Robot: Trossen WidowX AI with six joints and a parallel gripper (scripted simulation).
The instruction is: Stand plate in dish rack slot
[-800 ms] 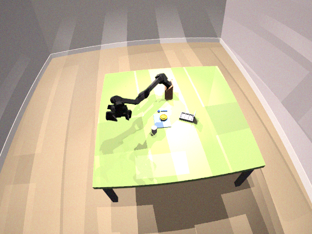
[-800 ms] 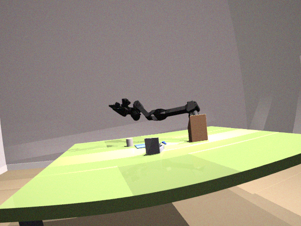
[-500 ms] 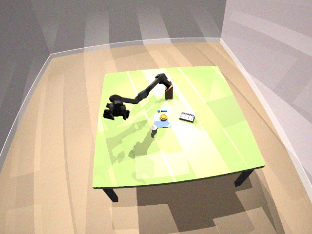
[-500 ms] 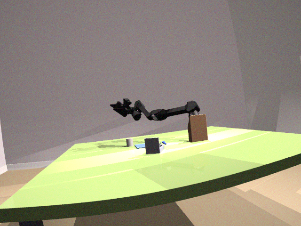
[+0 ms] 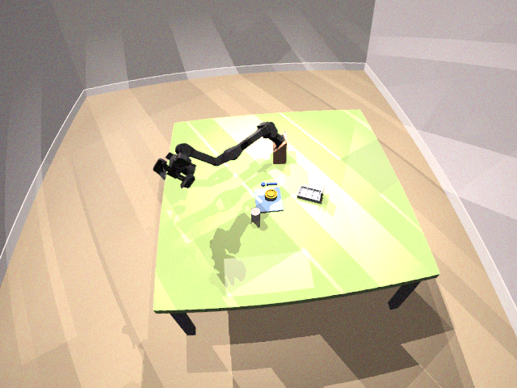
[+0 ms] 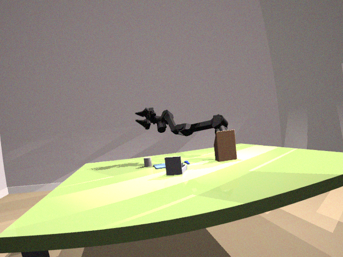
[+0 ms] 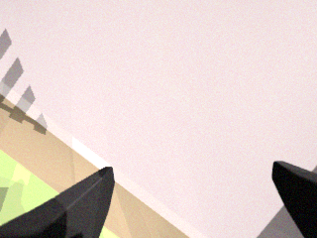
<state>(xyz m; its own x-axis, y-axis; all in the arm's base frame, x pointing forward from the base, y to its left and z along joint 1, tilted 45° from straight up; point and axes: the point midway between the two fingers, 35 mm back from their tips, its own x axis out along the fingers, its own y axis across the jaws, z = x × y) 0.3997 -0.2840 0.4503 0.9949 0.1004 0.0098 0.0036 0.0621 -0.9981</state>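
Now: gripper tip 42 cm to the right of the yellow plate, 29 cm above it and 14 cm past it. From my gripper tip the other things lie so: blue spoon (42 cm to the left, 31 cm below, 22 cm behind); then cup (33 cm to the left, 29 cm below, 1 cm behind); then light blue mat (41 cm to the left, 31 cm below, 11 cm behind).
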